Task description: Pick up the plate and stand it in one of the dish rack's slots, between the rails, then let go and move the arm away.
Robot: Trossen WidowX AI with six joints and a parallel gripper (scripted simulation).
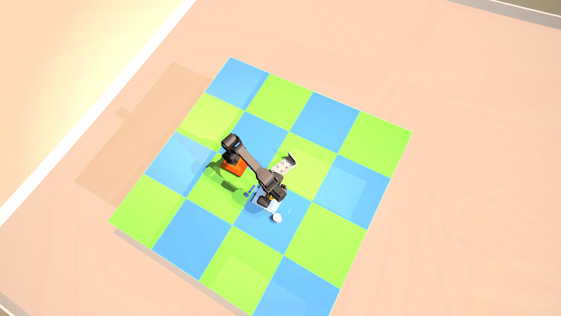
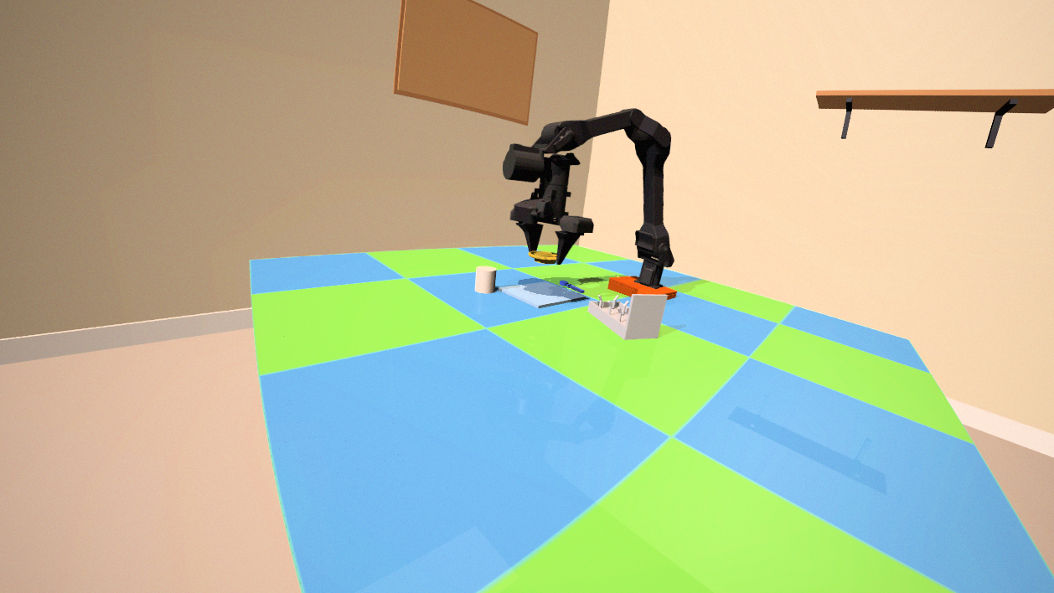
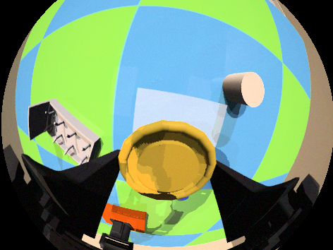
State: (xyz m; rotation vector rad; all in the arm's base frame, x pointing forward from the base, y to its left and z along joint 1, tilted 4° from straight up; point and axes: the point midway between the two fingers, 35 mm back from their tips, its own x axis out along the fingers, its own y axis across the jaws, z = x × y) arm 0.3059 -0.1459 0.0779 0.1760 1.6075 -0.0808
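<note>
Now: gripper tip 190 mm to the right of the grey dish rack and 60 mm above it. Also, from my gripper tip: blue spoon: 140 mm behind, 10 mm to the right, 80 mm below; then yellow plate: 10 mm above; then white cup: 60 mm ahead, 110 mm to the right, 60 mm below.
</note>
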